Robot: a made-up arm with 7 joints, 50 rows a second.
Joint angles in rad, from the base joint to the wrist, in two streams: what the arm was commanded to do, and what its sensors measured. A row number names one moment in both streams.
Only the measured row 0 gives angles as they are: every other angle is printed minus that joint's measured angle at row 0.
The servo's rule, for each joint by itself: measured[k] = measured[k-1] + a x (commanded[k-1-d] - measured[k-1]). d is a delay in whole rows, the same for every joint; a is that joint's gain. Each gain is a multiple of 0.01, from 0.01 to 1. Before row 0 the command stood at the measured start. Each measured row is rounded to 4 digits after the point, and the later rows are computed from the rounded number. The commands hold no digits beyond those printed.
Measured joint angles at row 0: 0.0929 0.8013 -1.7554 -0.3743 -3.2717 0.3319 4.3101
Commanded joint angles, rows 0 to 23: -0.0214 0.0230 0.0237 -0.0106 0.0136 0.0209 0.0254; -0.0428 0.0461 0.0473 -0.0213 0.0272 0.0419 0.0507; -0.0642 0.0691 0.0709 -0.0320 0.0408 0.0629 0.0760; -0.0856 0.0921 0.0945 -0.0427 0.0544 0.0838 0.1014; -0.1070 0.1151 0.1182 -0.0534 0.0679 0.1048 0.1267; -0.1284 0.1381 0.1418 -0.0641 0.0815 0.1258 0.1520; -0.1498 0.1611 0.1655 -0.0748 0.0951 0.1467 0.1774; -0.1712 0.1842 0.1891 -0.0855 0.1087 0.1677 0.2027; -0.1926 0.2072 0.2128 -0.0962 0.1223 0.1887 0.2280; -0.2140 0.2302 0.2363 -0.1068 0.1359 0.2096 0.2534; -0.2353 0.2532 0.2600 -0.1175 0.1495 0.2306 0.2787; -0.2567 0.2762 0.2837 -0.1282 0.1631 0.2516 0.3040; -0.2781 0.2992 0.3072 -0.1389 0.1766 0.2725 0.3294; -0.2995 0.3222 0.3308 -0.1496 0.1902 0.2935 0.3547; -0.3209 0.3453 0.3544 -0.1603 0.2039 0.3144 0.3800; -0.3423 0.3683 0.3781 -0.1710 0.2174 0.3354 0.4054; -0.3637 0.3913 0.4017 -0.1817 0.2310 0.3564 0.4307; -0.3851 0.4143 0.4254 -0.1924 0.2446 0.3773 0.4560; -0.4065 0.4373 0.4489 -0.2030 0.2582 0.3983 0.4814; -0.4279 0.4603 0.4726 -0.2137 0.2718 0.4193 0.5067; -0.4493 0.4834 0.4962 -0.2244 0.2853 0.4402 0.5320; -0.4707 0.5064 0.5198 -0.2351 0.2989 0.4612 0.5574; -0.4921 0.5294 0.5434 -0.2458 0.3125 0.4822 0.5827; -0.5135 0.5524 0.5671 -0.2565 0.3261 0.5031 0.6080
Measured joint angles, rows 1 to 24: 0.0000 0.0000 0.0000 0.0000 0.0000 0.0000 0.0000; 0.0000 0.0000 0.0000 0.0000 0.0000 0.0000 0.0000; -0.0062 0.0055 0.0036 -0.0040 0.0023 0.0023 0.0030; -0.0168 0.0152 0.0102 -0.0106 0.0065 0.0067 0.0087; -0.0305 0.0281 0.0193 -0.0187 0.0123 0.0129 0.0168; -0.0465 0.0435 0.0306 -0.0278 0.0195 0.0207 0.0270; -0.0640 0.0607 0.0437 -0.0375 0.0277 0.0300 0.0390; -0.0827 0.0793 0.0584 -0.0476 0.0368 0.0405 0.0526; -0.1022 0.0989 0.0745 -0.0579 0.0467 0.0522 0.0676; -0.1222 0.1194 0.0917 -0.0684 0.0572 0.0649 0.0838; -0.1426 0.1405 0.1099 -0.0790 0.0683 0.0785 0.1011; -0.1633 0.1620 0.1289 -0.0896 0.0798 0.0929 0.1194; -0.1842 0.1839 0.1486 -0.1002 0.0916 0.1080 0.1385; -0.2052 0.2061 0.1689 -0.1108 0.1038 0.1238 0.1584; -0.2263 0.2284 0.1896 -0.1215 0.1162 0.1402 0.1789; -0.2475 0.2509 0.2108 -0.1322 0.1288 0.1571 0.2000; -0.2688 0.2736 0.2323 -0.1429 0.1416 0.1744 0.2216; -0.2901 0.2963 0.2542 -0.1536 0.1545 0.1921 0.2437; -0.3114 0.3191 0.2763 -0.1643 0.1675 0.2102 0.2661; -0.3328 0.3419 0.2987 -0.1750 0.1806 0.2286 0.2889; -0.3542 0.3648 0.3212 -0.1856 0.1938 0.2473 0.3120; -0.3756 0.3877 0.3439 -0.1963 0.2071 0.2662 0.3354; -0.3970 0.4107 0.3667 -0.2070 0.2204 0.2853 0.3590; -0.4184 0.4337 0.3897 -0.2177 0.2337 0.3046 0.3828
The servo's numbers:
d 2
a 0.29 0.24 0.15 0.38 0.17 0.11 0.12

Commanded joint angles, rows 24 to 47: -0.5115 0.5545 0.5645 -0.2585 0.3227 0.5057 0.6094; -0.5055 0.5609 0.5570 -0.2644 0.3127 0.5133 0.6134; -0.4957 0.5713 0.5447 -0.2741 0.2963 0.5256 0.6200; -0.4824 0.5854 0.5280 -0.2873 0.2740 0.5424 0.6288; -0.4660 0.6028 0.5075 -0.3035 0.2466 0.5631 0.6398; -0.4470 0.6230 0.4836 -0.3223 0.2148 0.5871 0.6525; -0.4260 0.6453 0.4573 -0.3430 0.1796 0.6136 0.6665; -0.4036 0.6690 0.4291 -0.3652 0.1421 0.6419 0.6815; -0.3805 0.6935 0.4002 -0.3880 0.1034 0.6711 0.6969; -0.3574 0.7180 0.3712 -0.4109 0.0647 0.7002 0.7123; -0.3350 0.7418 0.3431 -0.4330 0.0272 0.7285 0.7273; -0.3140 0.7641 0.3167 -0.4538 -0.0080 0.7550 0.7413; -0.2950 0.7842 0.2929 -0.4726 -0.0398 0.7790 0.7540; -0.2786 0.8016 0.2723 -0.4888 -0.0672 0.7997 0.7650; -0.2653 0.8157 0.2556 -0.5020 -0.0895 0.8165 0.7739; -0.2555 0.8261 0.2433 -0.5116 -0.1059 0.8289 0.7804; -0.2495 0.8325 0.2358 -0.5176 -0.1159 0.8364 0.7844; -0.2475 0.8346 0.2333 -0.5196 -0.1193 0.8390 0.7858; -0.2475 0.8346 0.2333 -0.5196 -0.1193 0.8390 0.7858; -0.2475 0.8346 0.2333 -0.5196 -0.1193 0.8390 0.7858; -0.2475 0.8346 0.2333 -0.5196 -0.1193 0.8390 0.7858; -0.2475 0.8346 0.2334 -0.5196 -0.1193 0.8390 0.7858; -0.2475 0.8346 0.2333 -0.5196 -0.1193 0.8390 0.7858; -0.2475 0.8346 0.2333 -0.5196 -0.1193 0.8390 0.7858
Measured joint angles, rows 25 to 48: -0.4398 0.4567 0.4128 -0.2284 0.2471 0.3241 0.4068; -0.4612 0.4797 0.4359 -0.2391 0.2605 0.3438 0.4309; -0.4758 0.4977 0.4552 -0.2465 0.2711 0.3616 0.4523; -0.4844 0.5129 0.4705 -0.2533 0.2782 0.3783 0.4716; -0.4877 0.5269 0.4816 -0.2612 0.2813 0.3945 0.4894; -0.4862 0.5409 0.4886 -0.2711 0.2801 0.4108 0.5061; -0.4803 0.5558 0.4914 -0.2834 0.2744 0.4276 0.5221; -0.4706 0.5719 0.4902 -0.2982 0.2643 0.4451 0.5377; -0.4577 0.5895 0.4853 -0.3152 0.2499 0.4636 0.5532; -0.4420 0.6086 0.4769 -0.3342 0.2316 0.4832 0.5686; -0.4242 0.6290 0.4654 -0.3546 0.2098 0.5039 0.5840; -0.4048 0.6504 0.4513 -0.3760 0.1851 0.5255 0.5994; -0.3846 0.6723 0.4351 -0.3977 0.1583 0.5478 0.6147; -0.3641 0.6943 0.4173 -0.4190 0.1300 0.5706 0.6299; -0.3441 0.7159 0.3986 -0.4394 0.1011 0.5935 0.6448; -0.3251 0.7365 0.3797 -0.4582 0.0725 0.6162 0.6592; -0.3078 0.7555 0.3611 -0.4748 0.0450 0.6382 0.6730; -0.2926 0.7724 0.3434 -0.4888 0.0193 0.6592 0.6859; -0.2801 0.7868 0.3273 -0.4997 -0.0037 0.6787 0.6977; -0.2706 0.7983 0.3132 -0.5073 -0.0234 0.6963 0.7083; -0.2639 0.8070 0.3012 -0.5120 -0.0397 0.7120 0.7176; -0.2591 0.8136 0.2910 -0.5149 -0.0532 0.7260 0.7258; -0.2557 0.8186 0.2823 -0.5167 -0.0644 0.7384 0.7330; -0.2533 0.8224 0.2750 -0.5178 -0.0737 0.7495 0.7393
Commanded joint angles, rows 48 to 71: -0.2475 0.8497 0.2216 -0.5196 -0.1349 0.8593 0.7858; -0.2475 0.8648 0.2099 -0.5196 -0.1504 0.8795 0.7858; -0.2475 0.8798 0.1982 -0.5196 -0.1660 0.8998 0.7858; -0.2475 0.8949 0.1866 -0.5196 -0.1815 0.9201 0.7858; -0.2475 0.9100 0.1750 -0.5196 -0.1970 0.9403 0.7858; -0.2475 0.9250 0.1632 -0.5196 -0.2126 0.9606 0.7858; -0.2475 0.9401 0.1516 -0.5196 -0.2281 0.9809 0.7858; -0.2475 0.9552 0.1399 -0.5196 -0.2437 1.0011 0.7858; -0.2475 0.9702 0.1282 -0.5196 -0.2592 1.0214 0.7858; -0.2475 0.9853 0.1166 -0.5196 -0.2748 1.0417 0.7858; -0.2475 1.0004 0.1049 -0.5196 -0.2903 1.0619 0.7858; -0.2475 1.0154 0.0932 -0.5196 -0.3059 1.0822 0.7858; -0.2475 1.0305 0.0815 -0.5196 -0.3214 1.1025 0.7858; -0.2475 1.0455 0.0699 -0.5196 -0.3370 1.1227 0.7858; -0.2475 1.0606 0.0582 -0.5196 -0.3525 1.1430 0.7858; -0.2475 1.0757 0.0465 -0.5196 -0.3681 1.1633 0.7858; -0.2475 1.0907 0.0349 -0.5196 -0.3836 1.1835 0.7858; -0.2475 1.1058 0.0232 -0.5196 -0.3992 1.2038 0.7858; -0.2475 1.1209 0.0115 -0.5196 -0.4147 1.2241 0.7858; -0.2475 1.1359 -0.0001 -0.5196 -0.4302 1.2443 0.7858; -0.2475 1.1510 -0.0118 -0.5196 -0.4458 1.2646 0.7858; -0.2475 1.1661 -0.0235 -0.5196 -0.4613 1.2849 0.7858; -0.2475 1.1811 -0.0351 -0.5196 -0.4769 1.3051 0.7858; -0.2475 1.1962 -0.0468 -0.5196 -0.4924 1.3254 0.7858
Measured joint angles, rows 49 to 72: -0.2516 0.8253 0.2687 -0.5185 -0.0815 0.7593 0.7449; -0.2504 0.8275 0.2634 -0.5189 -0.0879 0.7681 0.7498; -0.2496 0.8328 0.2571 -0.5192 -0.0959 0.7781 0.7541; -0.2490 0.8405 0.2500 -0.5194 -0.1052 0.7893 0.7579; -0.2486 0.8499 0.2422 -0.5195 -0.1155 0.8015 0.7612; -0.2483 0.8607 0.2339 -0.5195 -0.1267 0.8145 0.7642; -0.2481 0.8725 0.2251 -0.5195 -0.1387 0.8283 0.7668; -0.2479 0.8851 0.2158 -0.5195 -0.1513 0.8429 0.7691; -0.2478 0.8983 0.2062 -0.5195 -0.1644 0.8581 0.7711; -0.2477 0.9120 0.1963 -0.5195 -0.1779 0.8738 0.7729; -0.2476 0.9260 0.1861 -0.5195 -0.1917 0.8900 0.7744; -0.2476 0.9402 0.1757 -0.5195 -0.2058 0.9067 0.7758; -0.2476 0.9546 0.1651 -0.5195 -0.2202 0.9238 0.7770; -0.2476 0.9692 0.1543 -0.5195 -0.2348 0.9412 0.7781; -0.2476 0.9839 0.1434 -0.5195 -0.2495 0.9589 0.7790; -0.2476 0.9987 0.1324 -0.5195 -0.2644 0.9769 0.7798; -0.2476 1.0136 0.1213 -0.5195 -0.2794 0.9952 0.7805; -0.2476 1.0285 0.1101 -0.5195 -0.2945 1.0137 0.7811; -0.2476 1.0434 0.0988 -0.5195 -0.3096 1.0324 0.7817; -0.2476 1.0584 0.0875 -0.5195 -0.3248 1.0513 0.7822; -0.2476 1.0734 0.0761 -0.5195 -0.3401 1.0703 0.7826; -0.2476 1.0884 0.0647 -0.5195 -0.3554 1.0894 0.7830; -0.2476 1.1034 0.0532 -0.5195 -0.3708 1.1087 0.7833; -0.2476 1.1184 0.0417 -0.5195 -0.3862 1.1281 0.7836
